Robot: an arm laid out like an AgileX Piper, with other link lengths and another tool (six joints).
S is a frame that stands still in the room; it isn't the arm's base.
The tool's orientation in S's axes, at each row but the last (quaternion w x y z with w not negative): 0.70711 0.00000 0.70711 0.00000; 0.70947 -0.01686 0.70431 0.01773; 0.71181 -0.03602 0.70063 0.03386; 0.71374 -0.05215 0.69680 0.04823; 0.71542 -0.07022 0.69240 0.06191; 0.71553 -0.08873 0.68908 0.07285
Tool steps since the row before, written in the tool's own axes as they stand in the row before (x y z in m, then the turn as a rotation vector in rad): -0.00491 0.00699 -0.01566 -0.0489 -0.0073 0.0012; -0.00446 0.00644 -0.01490 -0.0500 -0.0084 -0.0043; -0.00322 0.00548 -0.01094 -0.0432 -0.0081 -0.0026; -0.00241 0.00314 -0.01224 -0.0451 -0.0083 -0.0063; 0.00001 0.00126 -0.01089 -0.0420 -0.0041 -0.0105; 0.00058 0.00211 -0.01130 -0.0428 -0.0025 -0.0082
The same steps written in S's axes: -0.01566 0.00699 0.00491 0.0012 -0.0073 0.0489; -0.01523 0.00570 0.00436 -0.0042 -0.0087 0.0500; -0.01148 0.00438 0.00303 -0.0025 -0.0082 0.0432; -0.01262 0.00138 0.00210 -0.0062 -0.0089 0.0450; -0.01093 -0.00079 -0.00037 -0.0110 -0.0056 0.0417; -0.01145 -0.00053 -0.00103 -0.0091 -0.0035 0.0425
